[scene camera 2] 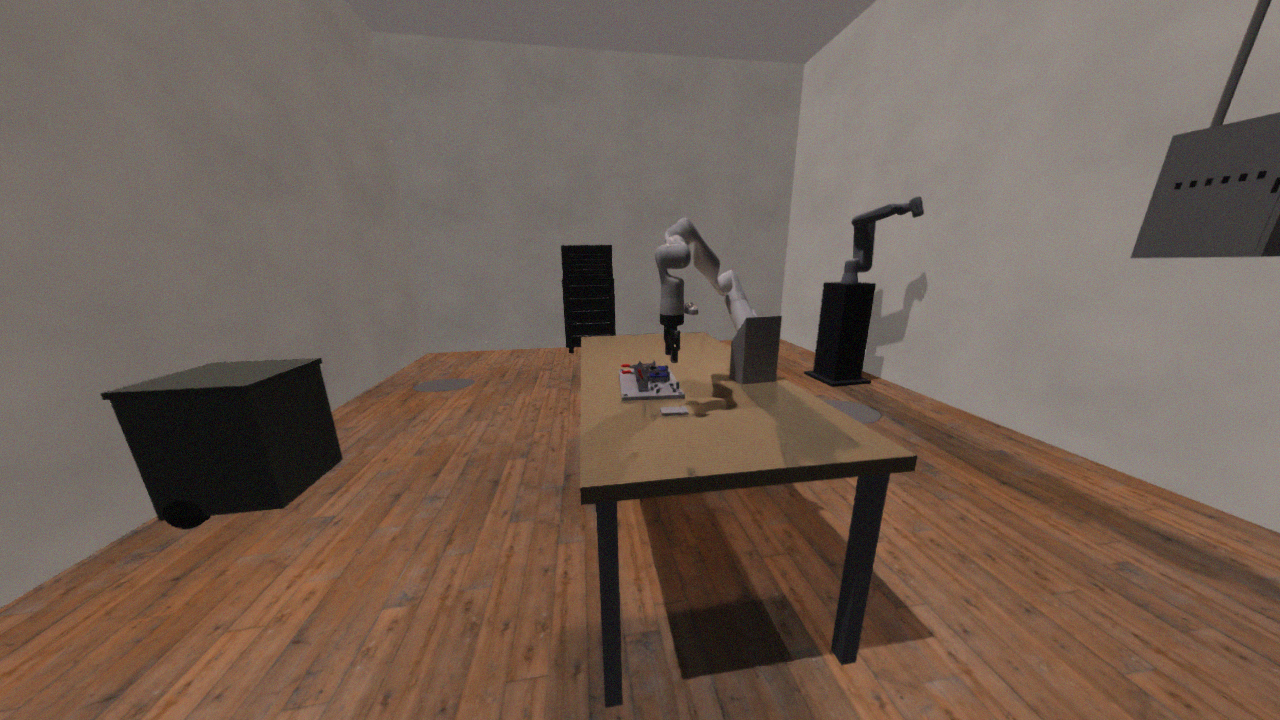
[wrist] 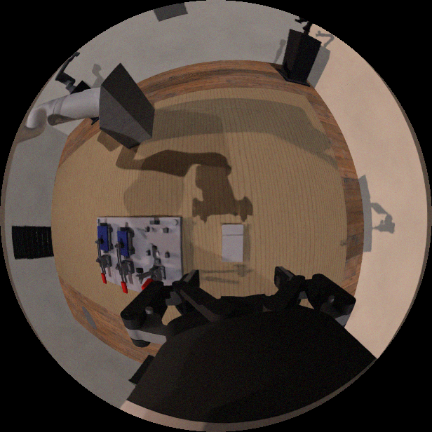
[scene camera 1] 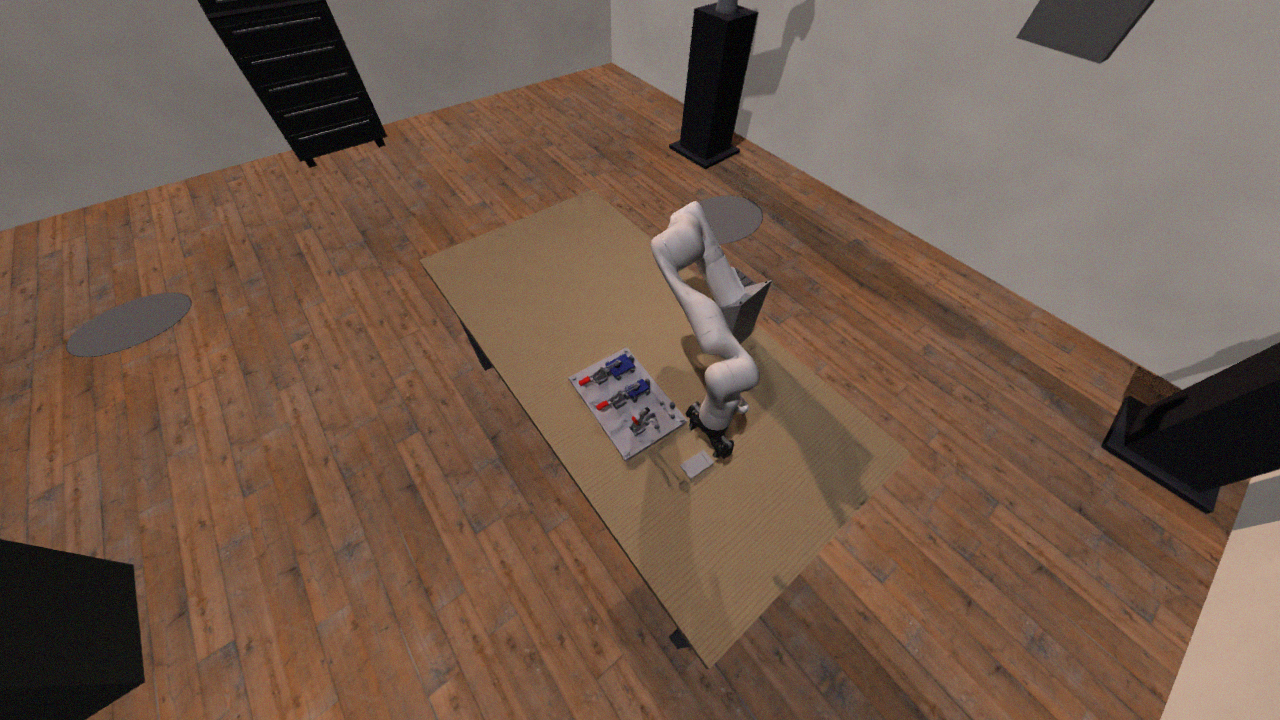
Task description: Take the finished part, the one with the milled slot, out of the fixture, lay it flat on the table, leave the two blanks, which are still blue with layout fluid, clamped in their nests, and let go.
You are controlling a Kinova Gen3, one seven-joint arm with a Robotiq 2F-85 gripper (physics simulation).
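Places are measured from the arm's base along level axes (x ahead, y right, z down), in metres.
Pixels of known places: gripper, fingertip midpoint: (scene camera 2: 671, 358) (scene camera 1: 704, 441); arm's base, link origin: (scene camera 2: 749, 332) (scene camera 1: 730, 300).
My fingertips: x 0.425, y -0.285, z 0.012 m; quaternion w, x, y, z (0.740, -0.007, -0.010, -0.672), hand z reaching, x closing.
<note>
For each thing: its middle in the pictures, then the offset to it from my fingertips. "*": a spot on its surface instead. Level surfaces: height alone.
- finished part, body centre: (scene camera 1: 697, 464) (scene camera 2: 673, 411) dy +0.002, dx -0.013, dz +0.185 m
- table, surface height: dz +0.191 m
- fixture plate, body centre: (scene camera 1: 626, 399) (scene camera 2: 648, 382) dy +0.307, dx +0.005, dz +0.183 m
- blank, surface spot: (scene camera 1: 619, 365) * dy +0.406, dx -0.049, dz +0.147 m
The finished part (scene camera 1: 697, 463) (scene camera 2: 674, 411) (wrist: 232, 246), a pale grey block with a slot line across it, lies flat on the table (scene camera 1: 554, 268) (scene camera 2: 716, 443) (wrist: 290, 200) beside the fixture plate (scene camera 1: 628, 447) (scene camera 2: 651, 396) (wrist: 172, 235). Two blue blanks sit clamped in their nests: one blank (scene camera 1: 619, 365) (wrist: 104, 237) at the plate's far end, the other blank (scene camera 1: 638, 388) (wrist: 123, 242) in the middle. The third nest (wrist: 155, 252) is empty and its clamp is swung open. My gripper (scene camera 1: 709, 433) (scene camera 2: 672, 356) (wrist: 237, 277) is open and empty, well above the table near the part.
The clamps have red handles (scene camera 1: 585, 381) (wrist: 124, 287); the third red handle (wrist: 147, 284) is near my left finger in the wrist view. A grey wedge-shaped block (scene camera 1: 747, 308) (scene camera 2: 756, 349) (wrist: 127, 110) stands at the arm's base, on the table's edge.
</note>
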